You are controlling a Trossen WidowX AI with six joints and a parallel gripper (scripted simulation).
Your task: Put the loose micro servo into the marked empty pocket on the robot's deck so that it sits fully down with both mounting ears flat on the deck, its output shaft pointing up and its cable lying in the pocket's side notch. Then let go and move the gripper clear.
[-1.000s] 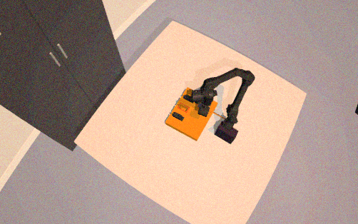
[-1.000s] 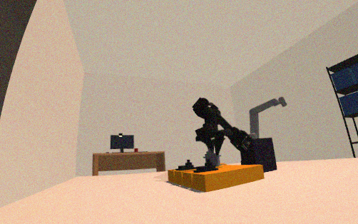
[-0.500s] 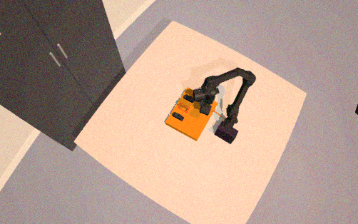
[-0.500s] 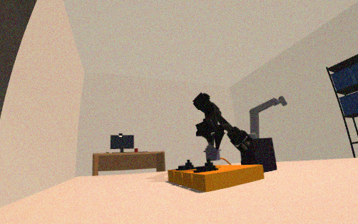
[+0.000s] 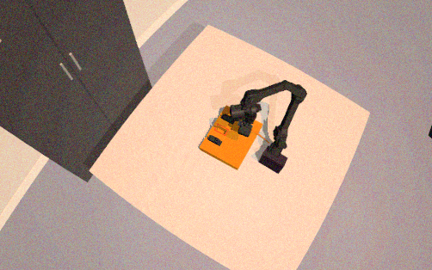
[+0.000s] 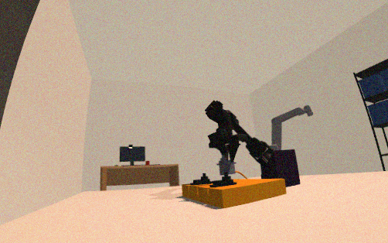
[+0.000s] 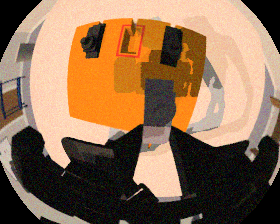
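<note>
Right now my gripper tip is 10 mm short of the orange deck, 70 mm to the right of it and 100 mm above it.
</note>
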